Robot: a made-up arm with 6 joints. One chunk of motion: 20 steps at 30 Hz.
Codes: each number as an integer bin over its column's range. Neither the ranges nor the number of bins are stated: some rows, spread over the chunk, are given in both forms.
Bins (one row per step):
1: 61 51 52 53 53 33
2: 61 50 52 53 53 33
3: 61 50 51 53 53 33
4: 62 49 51 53 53 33
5: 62 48 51 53 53 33
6: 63 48 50 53 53 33
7: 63 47 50 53 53 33
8: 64 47 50 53 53 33
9: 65 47 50 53 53 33
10: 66 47 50 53 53 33
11: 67 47 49 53 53 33
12: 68 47 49 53 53 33
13: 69 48 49 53 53 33
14: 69 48 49 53 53 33
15: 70 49 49 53 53 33
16: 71 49 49 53 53 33
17: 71 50 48 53 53 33
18: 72 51 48 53 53 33
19: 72 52 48 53 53 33
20: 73 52 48 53 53 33
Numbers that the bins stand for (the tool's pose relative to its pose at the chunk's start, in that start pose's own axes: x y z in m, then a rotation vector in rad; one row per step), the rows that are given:
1: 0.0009 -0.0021 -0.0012 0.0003 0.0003 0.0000
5: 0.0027 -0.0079 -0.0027 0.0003 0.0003 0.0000
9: 0.0082 -0.0098 -0.0042 0.0003 0.0003 0.0000
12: 0.0136 -0.0098 -0.0058 0.0003 0.0003 0.0000
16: 0.0191 -0.0060 -0.0058 0.0003 0.0003 0.0000
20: 0.0227 -0.0002 -0.0073 0.0003 0.0003 0.0000
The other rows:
2: 0.0009 -0.0040 -0.0012 0.0003 0.0003 0.0000
3: 0.0009 -0.0040 -0.0027 0.0003 0.0003 0.0000
4: 0.0027 -0.0060 -0.0027 0.0003 0.0003 0.0000
6: 0.0045 -0.0079 -0.0042 0.0003 0.0003 0.0000
7: 0.0045 -0.0098 -0.0042 0.0003 0.0003 0.0000
8: 0.0064 -0.0098 -0.0042 0.0003 0.0003 0.0000
10: 0.0100 -0.0098 -0.0042 0.0003 0.0003 0.0000
11: 0.0118 -0.0098 -0.0058 0.0003 0.0003 0.0000
13: 0.0155 -0.0079 -0.0058 0.0003 0.0003 0.0000
14: 0.0155 -0.0079 -0.0058 0.0003 0.0003 0.0000
15: 0.0173 -0.0060 -0.0058 0.0003 0.0003 0.0000
17: 0.0191 -0.0040 -0.0073 0.0003 0.0003 0.0000
18: 0.0209 -0.0021 -0.0073 0.0003 0.0003 0.0000
19: 0.0209 -0.0002 -0.0073 0.0003 0.0003 0.0000

